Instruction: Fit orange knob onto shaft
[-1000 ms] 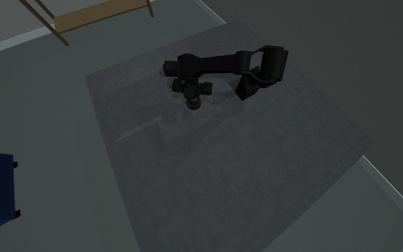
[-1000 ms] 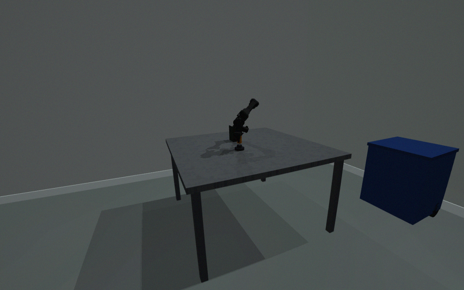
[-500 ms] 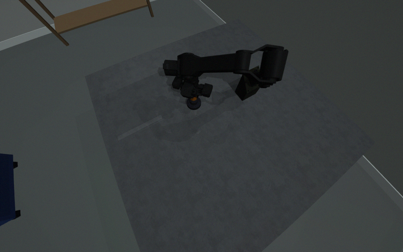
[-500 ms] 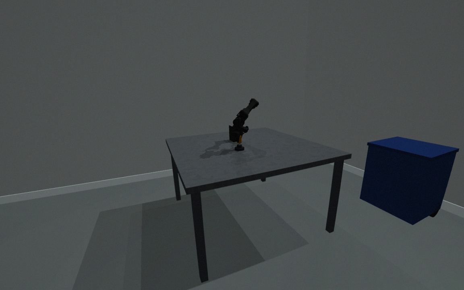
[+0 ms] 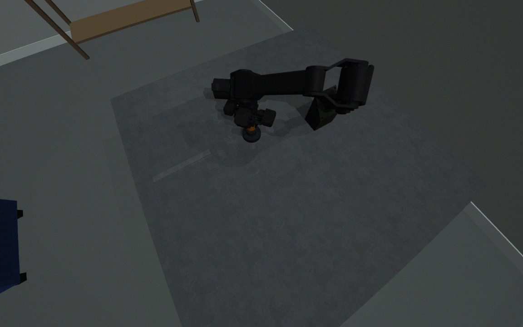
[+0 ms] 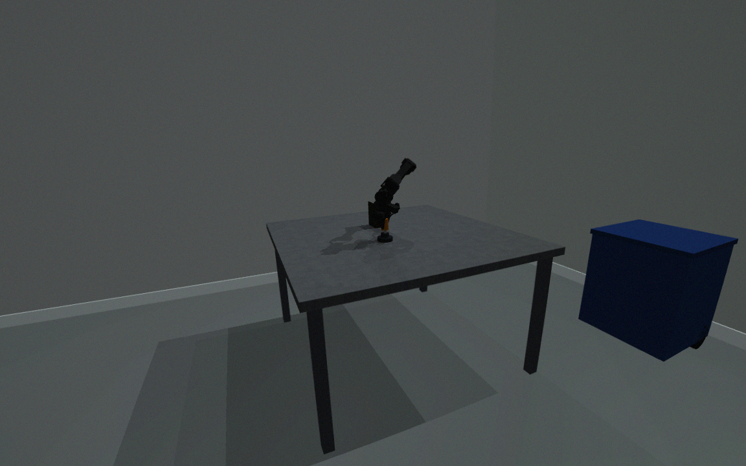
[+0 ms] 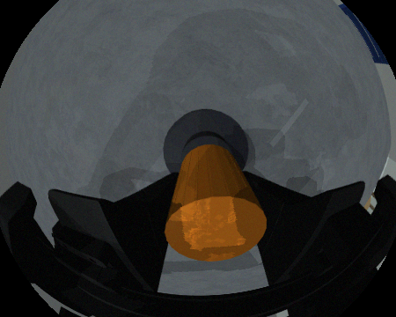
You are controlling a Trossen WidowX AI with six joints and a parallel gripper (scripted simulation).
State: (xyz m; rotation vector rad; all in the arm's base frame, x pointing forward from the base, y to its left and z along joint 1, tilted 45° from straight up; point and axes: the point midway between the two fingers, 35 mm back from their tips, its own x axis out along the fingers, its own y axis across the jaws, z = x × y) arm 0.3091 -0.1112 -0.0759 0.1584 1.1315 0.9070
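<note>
The orange knob is 40 mm above my gripper tip. The rest, counted from my gripper tip: pedestal (40 mm below).
</note>
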